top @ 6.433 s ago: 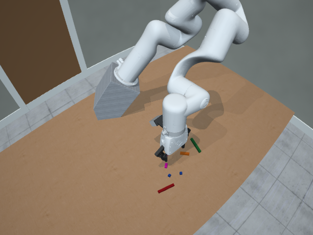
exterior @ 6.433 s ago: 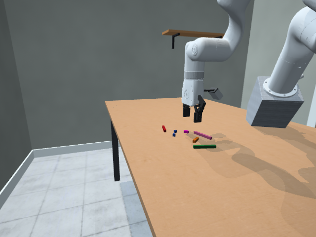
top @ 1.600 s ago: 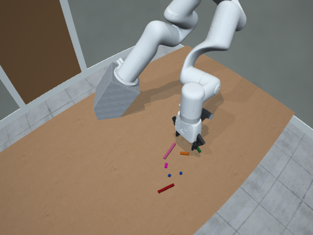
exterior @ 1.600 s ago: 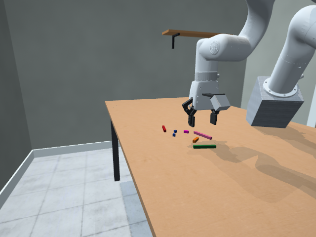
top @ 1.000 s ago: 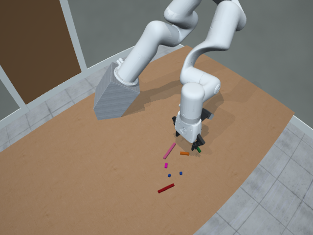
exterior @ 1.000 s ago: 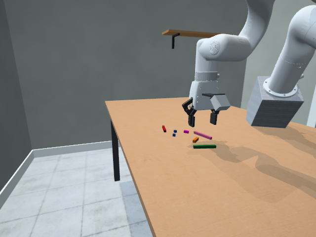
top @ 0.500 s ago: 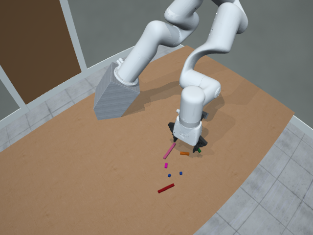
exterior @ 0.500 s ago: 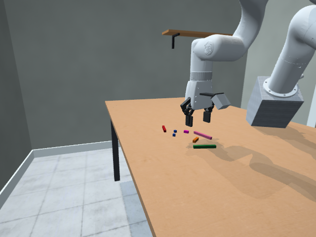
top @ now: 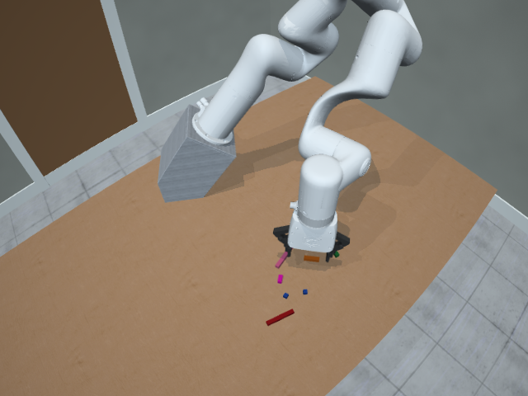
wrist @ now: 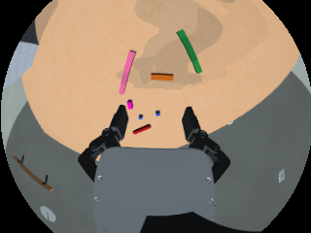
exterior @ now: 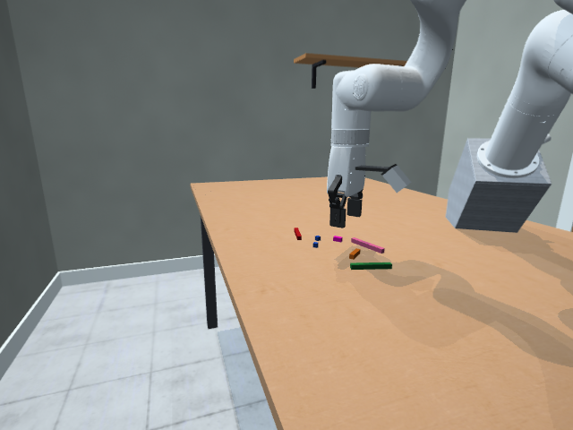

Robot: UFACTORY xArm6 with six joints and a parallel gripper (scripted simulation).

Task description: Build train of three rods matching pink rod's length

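Now: the magenta rod 80 mm below my hand, 70 mm to the right of it and 20 mm behind it. The rest, counted from my hand: pink rod (80 mm below, 60 mm behind, 10 mm to the right); then green rod (90 mm to the left, 80 mm below, 10 mm behind); then orange rod (80 mm below, 30 mm to the left, 10 mm behind).
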